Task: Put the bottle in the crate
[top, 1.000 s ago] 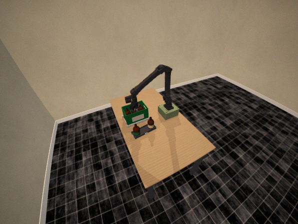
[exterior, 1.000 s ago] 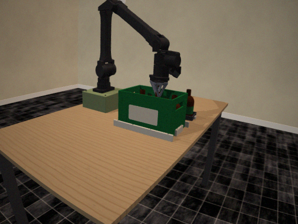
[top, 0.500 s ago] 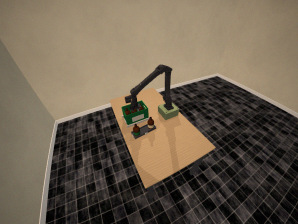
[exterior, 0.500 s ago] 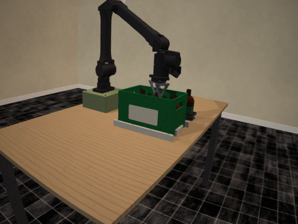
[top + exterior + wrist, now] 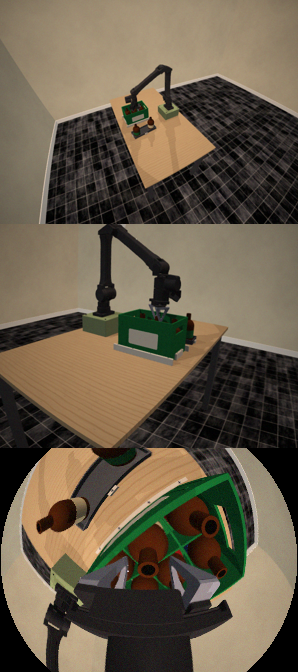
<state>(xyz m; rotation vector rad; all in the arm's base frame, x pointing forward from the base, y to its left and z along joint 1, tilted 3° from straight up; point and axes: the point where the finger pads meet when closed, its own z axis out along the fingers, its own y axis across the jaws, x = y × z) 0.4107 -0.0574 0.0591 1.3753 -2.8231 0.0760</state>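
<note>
Now: hand 70 mm above the brown bottle. Round my hand: green crate: 40 mm to the right, 70 mm below; dark tray: 10 mm behind, 190 mm to the left, 140 mm below.
</note>
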